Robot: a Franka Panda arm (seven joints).
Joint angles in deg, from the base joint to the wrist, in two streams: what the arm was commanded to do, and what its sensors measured. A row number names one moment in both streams.
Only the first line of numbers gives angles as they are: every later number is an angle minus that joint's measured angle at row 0.
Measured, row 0: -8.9 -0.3 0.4 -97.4 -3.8 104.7 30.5
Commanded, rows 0 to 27: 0.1 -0.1 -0.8 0.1 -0.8 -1.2 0.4; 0.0 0.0 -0.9 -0.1 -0.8 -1.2 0.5; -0.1 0.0 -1.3 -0.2 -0.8 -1.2 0.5; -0.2 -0.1 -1.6 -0.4 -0.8 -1.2 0.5; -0.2 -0.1 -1.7 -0.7 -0.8 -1.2 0.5; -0.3 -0.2 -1.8 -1.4 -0.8 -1.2 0.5; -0.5 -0.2 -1.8 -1.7 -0.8 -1.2 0.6; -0.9 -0.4 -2.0 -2.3 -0.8 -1.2 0.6; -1.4 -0.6 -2.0 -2.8 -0.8 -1.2 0.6; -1.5 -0.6 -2.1 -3.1 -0.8 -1.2 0.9; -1.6 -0.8 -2.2 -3.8 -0.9 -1.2 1.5; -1.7 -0.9 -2.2 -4.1 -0.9 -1.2 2.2; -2.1 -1.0 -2.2 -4.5 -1.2 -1.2 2.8; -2.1 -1.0 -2.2 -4.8 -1.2 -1.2 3.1; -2.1 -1.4 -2.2 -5.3 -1.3 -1.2 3.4; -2.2 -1.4 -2.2 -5.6 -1.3 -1.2 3.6; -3.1 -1.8 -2.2 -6.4 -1.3 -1.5 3.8; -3.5 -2.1 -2.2 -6.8 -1.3 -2.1 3.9; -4.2 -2.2 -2.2 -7.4 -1.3 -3.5 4.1; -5.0 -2.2 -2.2 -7.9 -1.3 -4.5 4.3; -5.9 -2.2 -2.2 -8.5 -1.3 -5.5 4.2; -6.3 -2.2 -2.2 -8.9 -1.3 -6.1 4.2; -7.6 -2.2 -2.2 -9.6 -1.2 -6.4 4.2; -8.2 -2.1 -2.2 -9.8 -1.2 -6.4 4.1; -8.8 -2.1 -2.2 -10.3 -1.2 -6.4 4.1; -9.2 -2.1 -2.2 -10.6 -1.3 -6.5 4.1; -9.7 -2.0 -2.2 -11.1 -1.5 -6.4 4.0; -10.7 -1.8 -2.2 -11.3 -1.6 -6.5 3.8
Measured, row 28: -8.9 -0.7 -2.5 -9.4 -0.4 -5.6 3.2
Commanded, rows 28 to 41: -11.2 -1.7 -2.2 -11.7 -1.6 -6.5 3.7; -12.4 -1.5 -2.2 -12.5 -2.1 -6.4 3.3; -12.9 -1.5 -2.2 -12.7 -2.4 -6.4 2.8; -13.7 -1.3 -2.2 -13.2 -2.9 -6.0 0.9; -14.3 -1.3 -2.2 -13.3 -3.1 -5.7 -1.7; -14.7 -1.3 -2.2 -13.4 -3.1 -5.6 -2.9; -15.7 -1.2 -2.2 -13.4 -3.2 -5.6 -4.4; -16.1 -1.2 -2.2 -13.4 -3.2 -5.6 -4.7; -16.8 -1.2 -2.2 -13.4 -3.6 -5.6 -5.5; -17.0 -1.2 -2.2 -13.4 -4.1 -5.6 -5.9; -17.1 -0.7 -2.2 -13.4 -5.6 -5.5 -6.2; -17.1 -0.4 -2.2 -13.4 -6.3 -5.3 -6.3; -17.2 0.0 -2.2 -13.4 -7.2 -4.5 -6.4; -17.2 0.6 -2.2 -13.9 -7.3 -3.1 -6.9
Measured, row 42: -16.9 -0.3 -2.6 -13.0 -5.1 -5.5 -5.7
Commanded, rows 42 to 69: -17.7 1.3 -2.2 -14.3 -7.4 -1.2 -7.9; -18.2 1.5 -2.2 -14.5 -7.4 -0.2 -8.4; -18.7 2.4 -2.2 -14.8 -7.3 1.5 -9.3; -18.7 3.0 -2.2 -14.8 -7.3 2.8 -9.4; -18.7 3.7 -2.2 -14.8 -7.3 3.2 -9.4; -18.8 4.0 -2.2 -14.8 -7.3 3.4 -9.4; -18.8 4.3 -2.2 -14.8 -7.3 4.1 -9.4; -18.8 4.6 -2.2 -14.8 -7.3 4.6 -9.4; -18.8 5.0 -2.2 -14.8 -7.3 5.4 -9.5; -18.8 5.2 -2.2 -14.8 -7.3 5.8 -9.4; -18.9 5.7 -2.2 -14.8 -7.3 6.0 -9.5; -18.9 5.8 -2.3 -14.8 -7.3 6.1 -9.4; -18.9 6.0 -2.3 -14.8 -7.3 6.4 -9.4; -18.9 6.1 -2.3 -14.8 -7.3 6.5 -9.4; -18.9 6.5 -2.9 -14.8 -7.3 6.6 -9.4; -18.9 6.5 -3.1 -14.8 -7.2 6.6 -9.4; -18.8 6.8 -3.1 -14.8 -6.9 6.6 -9.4; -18.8 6.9 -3.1 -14.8 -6.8 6.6 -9.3; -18.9 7.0 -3.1 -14.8 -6.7 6.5 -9.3; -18.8 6.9 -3.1 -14.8 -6.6 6.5 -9.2; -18.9 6.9 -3.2 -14.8 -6.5 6.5 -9.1; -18.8 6.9 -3.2 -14.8 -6.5 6.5 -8.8; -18.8 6.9 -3.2 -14.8 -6.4 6.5 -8.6; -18.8 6.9 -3.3 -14.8 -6.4 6.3 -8.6; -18.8 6.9 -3.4 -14.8 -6.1 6.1 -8.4; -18.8 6.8 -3.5 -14.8 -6.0 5.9 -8.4; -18.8 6.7 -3.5 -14.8 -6.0 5.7 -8.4; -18.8 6.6 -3.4 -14.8 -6.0 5.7 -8.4
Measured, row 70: -18.7 7.2 -3.1 -14.6 -6.2 5.6 -8.6
